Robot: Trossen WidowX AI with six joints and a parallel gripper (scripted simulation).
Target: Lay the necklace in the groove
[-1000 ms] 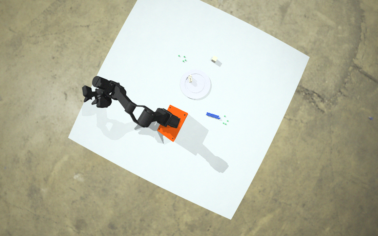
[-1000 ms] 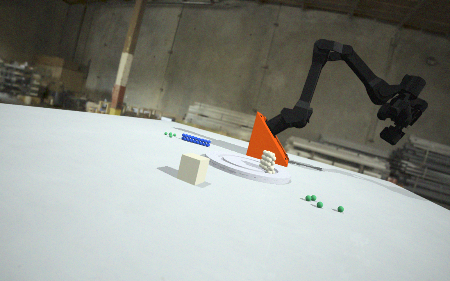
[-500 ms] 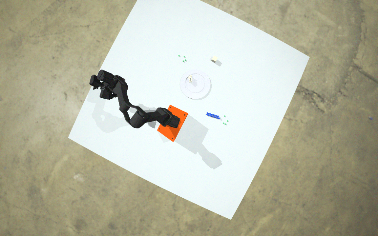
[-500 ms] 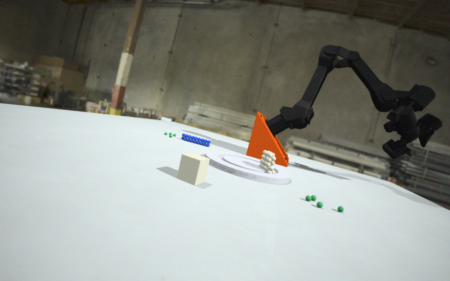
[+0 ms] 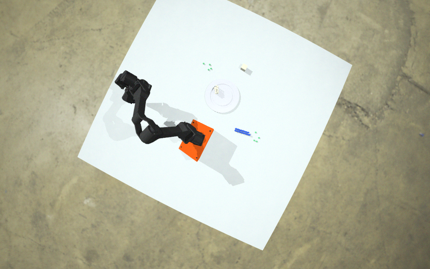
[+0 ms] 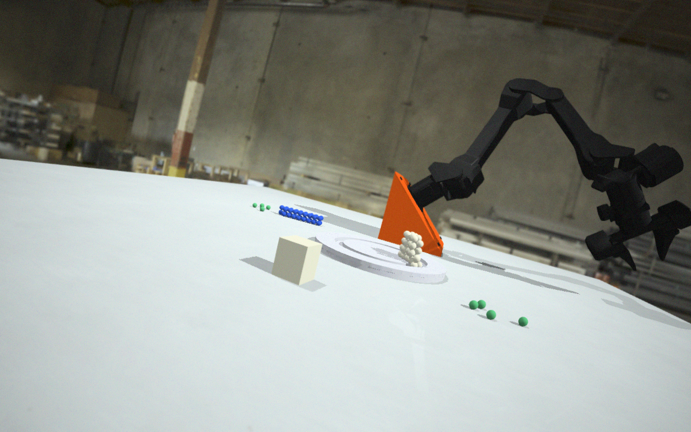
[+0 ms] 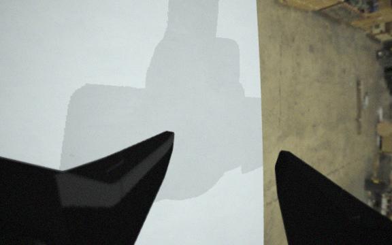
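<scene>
Now: the round bead board 170 mm ahead of my gripper tip, 520 mm to the right of it and 90 mm below it. Also, from my gripper tip: cream cube 370 mm ahead, 590 mm to the right, 80 mm below.
</scene>
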